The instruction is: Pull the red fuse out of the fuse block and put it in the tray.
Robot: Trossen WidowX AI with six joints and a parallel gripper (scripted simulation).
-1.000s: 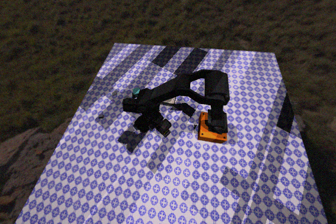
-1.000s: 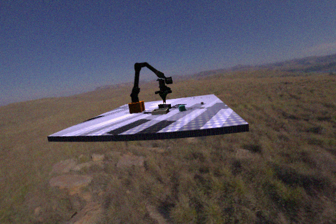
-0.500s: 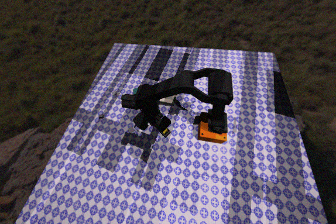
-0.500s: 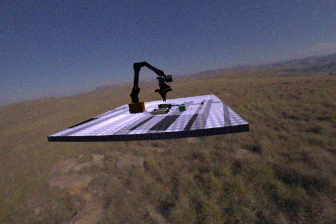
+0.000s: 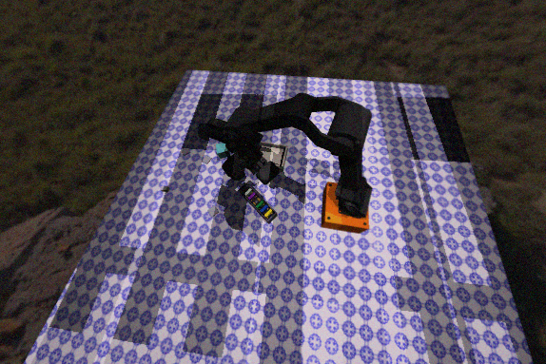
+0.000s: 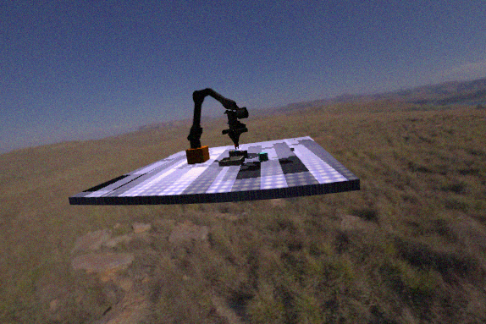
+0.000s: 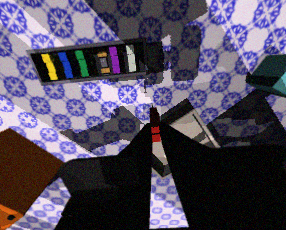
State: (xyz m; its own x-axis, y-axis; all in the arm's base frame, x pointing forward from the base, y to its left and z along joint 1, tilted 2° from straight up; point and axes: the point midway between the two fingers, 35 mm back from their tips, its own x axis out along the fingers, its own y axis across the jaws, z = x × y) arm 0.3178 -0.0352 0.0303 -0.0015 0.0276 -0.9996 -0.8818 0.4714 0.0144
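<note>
My gripper tip is now 100 mm to the left of the grey tray, 100 mm above it and 10 mm past it. Also, from my gripper tip: purple fuse (80 mm to the left, 70 mm below); white fuse (70 mm to the left, 70 mm below, 10 mm ahead); red fuse (10 mm below).
</note>
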